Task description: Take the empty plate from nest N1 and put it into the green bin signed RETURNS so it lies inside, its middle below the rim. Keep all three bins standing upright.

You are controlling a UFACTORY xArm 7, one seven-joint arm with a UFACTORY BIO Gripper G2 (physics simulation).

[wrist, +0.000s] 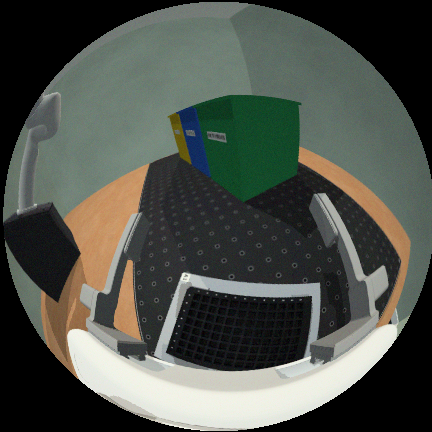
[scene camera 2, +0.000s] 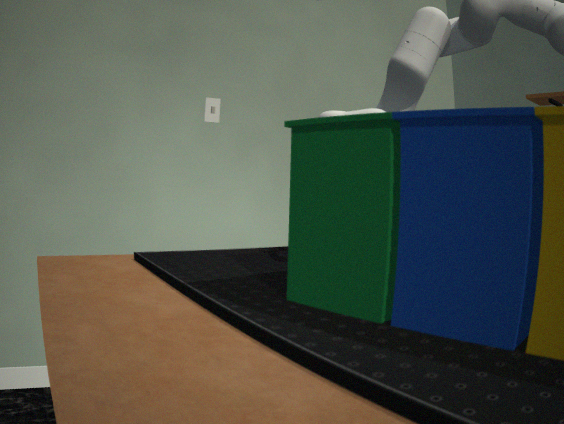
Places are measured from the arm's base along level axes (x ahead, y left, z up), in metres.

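Pixels of known places: hand, tool point: (wrist: 225, 230).
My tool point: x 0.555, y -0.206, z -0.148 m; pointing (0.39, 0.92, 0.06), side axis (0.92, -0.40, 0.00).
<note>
Ahead of a thing's pixels: the offset from my tool point to its top centre. "spot": to the spot under its first point. Level surfaces: height alone.
The plate {dx -0.023, dy -0.070, dz -0.058 m} (wrist: 245, 327), a black grid of wells inside a light grey border marked A1, lies flat below the gripper in the wrist view. Its near edge is hidden by the gripper body, and nest N1 cannot be told apart from it. My gripper (wrist: 229, 212) is open and empty, its fingers spread wider than the plate and above it; it does not show in the scene view. The green bin {dx +0.147, dy +0.187, dz +0.095 m} (scene camera 2: 340, 215) (wrist: 265, 145) stands upright beyond the plate, with a white sign {spot: dx +0.064, dy +0.170, dz +0.026 m} (wrist: 216, 136) too small to read surely. Its inside is hidden.
The blue bin {dx +0.128, dy +0.317, dz +0.095 m} (scene camera 2: 465, 225) (wrist: 196, 145) and yellow bin {dx +0.108, dy +0.446, dz +0.095 m} (scene camera 2: 553, 225) (wrist: 181, 145) stand upright in a row beside the green one, on the black perforated mat {dz -0.084 m} (scene camera 2: 240, 292) (wrist: 175, 215). The white arm (scene camera 2: 420, 45) (wrist: 27, 170) rises from a black base block (wrist: 42, 250) at the left in the wrist view.
</note>
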